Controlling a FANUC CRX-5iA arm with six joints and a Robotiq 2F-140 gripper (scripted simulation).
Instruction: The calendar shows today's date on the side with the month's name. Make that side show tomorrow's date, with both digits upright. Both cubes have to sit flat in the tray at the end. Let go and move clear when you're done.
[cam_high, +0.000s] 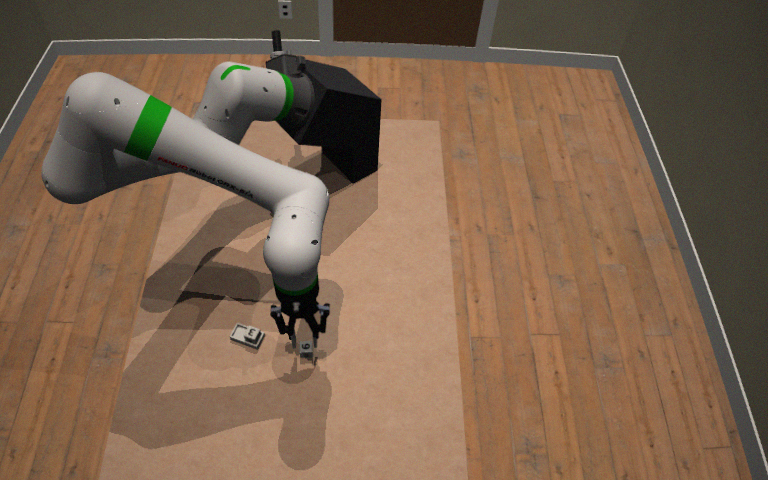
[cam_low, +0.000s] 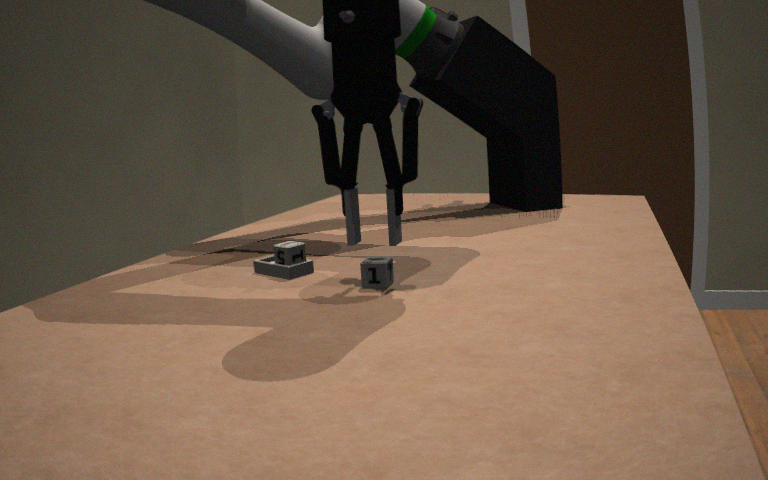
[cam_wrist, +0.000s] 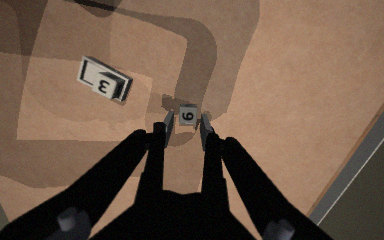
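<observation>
Right now the grey number cube is 7 cm below my hand. From my hand the other things lie so: grey calendar tray (6 cm behind, 14 cm to the right, 7 cm below).
</observation>
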